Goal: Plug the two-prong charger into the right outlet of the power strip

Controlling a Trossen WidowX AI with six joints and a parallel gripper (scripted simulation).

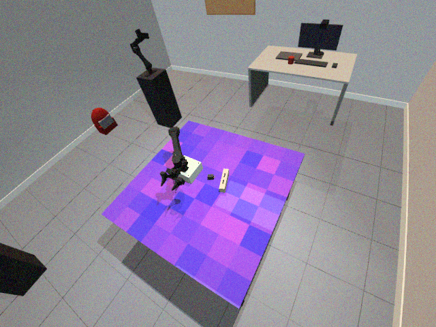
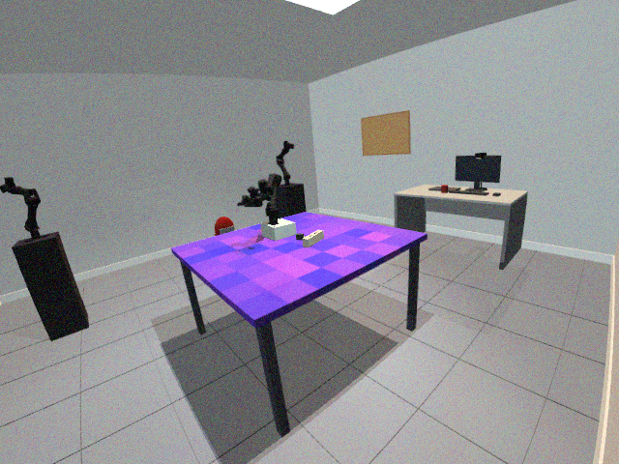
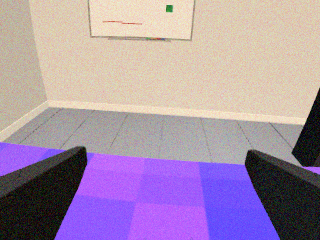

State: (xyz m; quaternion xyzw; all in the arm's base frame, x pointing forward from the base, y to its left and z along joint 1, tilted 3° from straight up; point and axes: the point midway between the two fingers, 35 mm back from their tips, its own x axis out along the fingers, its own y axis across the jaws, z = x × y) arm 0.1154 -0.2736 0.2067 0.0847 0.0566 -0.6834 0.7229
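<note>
Now: gripper tip 11 cm short of the two-prong charger, 37 cm to the right of it and 28 cm above it.
</note>
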